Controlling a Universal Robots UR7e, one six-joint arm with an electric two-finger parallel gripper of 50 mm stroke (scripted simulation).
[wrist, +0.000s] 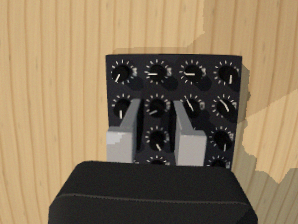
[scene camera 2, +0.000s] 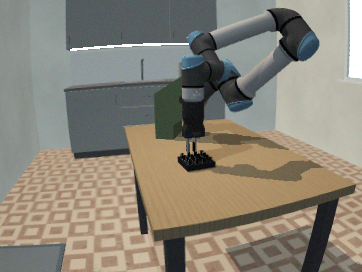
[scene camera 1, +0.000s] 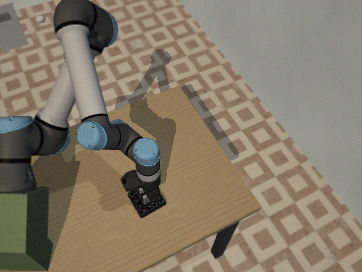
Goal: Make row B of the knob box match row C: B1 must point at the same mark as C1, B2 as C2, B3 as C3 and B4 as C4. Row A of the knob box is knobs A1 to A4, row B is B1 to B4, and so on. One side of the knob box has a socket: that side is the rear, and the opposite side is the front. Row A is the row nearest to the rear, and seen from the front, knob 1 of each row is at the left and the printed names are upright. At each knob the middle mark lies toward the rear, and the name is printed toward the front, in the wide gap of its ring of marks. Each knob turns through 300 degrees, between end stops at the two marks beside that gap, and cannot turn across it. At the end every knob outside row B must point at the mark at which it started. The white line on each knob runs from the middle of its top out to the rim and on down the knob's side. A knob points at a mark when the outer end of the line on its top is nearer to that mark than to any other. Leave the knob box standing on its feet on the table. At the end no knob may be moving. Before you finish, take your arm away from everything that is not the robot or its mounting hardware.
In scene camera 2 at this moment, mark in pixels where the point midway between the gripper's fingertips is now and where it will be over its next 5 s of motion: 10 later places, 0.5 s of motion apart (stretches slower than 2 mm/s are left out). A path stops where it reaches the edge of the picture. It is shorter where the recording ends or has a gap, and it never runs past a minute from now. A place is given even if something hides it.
My gripper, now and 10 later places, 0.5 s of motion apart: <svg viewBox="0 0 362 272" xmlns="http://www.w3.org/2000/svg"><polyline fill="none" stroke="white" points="191,151 191,146 190,146 188,146 186,145 184,145 184,144 184,144 186,143 188,143 189,142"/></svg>
